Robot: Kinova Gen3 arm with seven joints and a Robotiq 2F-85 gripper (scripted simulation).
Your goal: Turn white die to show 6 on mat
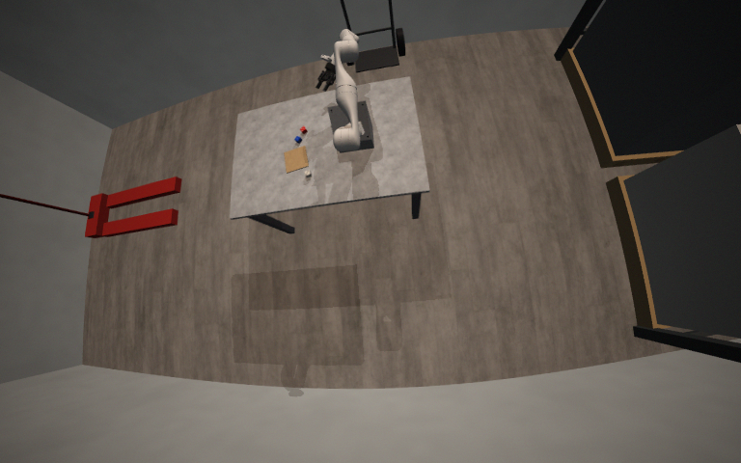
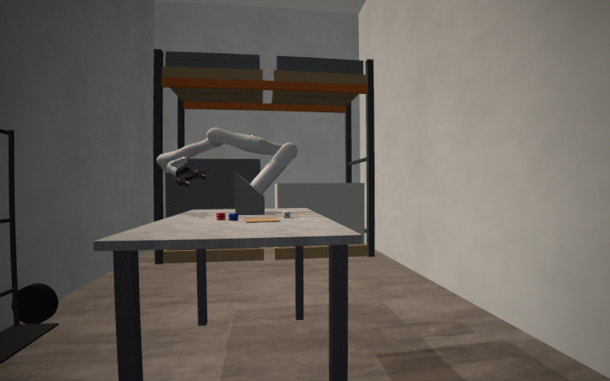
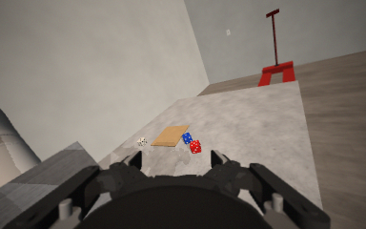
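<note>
Right now the red die is 19 cm ahead of my hand, 16 cm below it and 11 cm to the left of it. The rest, counted from my hand: tan mat 28 cm to the left, 27 cm ahead, 17 cm below; then blue die 23 cm ahead, 16 cm to the left, 16 cm below; then white die 41 cm to the left, 20 cm ahead, 16 cm below.
</note>
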